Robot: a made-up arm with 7 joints.
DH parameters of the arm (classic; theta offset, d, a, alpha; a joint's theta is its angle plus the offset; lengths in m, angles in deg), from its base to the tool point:
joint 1: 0 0.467 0 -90
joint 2: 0 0 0 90
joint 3: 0 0.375 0.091 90
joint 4: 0 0 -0.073 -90
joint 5: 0 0.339 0 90
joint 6: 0 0 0.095 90
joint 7: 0 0 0 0
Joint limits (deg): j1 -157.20..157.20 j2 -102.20..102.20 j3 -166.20..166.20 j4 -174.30..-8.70 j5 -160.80..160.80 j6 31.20..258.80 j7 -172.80..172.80
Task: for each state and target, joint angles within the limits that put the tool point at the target. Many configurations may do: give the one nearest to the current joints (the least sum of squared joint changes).
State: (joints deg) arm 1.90 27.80 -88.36 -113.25 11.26 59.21 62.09
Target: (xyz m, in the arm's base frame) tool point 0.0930 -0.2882 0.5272
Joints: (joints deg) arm 20.84 34.13 -100.51 -147.01 7.08 37.69 62.09
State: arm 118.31 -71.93 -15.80 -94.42 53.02 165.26 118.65
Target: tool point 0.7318 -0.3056 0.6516
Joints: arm 145.86 -92.67 -27.83 -40.07 39.86 126.88 118.65
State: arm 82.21 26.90 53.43 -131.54 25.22 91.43 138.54
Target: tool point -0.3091 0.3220 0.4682
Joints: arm 80.98 21.65 54.85 -138.05 25.22 89.50 138.54
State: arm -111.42 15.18 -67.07 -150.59 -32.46 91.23 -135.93
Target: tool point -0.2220 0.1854 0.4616
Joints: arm -124.21 19.61 -93.33 -161.03 -33.20 80.86 -135.93
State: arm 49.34 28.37 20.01 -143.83 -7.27 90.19 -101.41
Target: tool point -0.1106 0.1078 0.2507
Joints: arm 72.85 64.61 31.42 -166.07 -7.17 88.65 -101.41
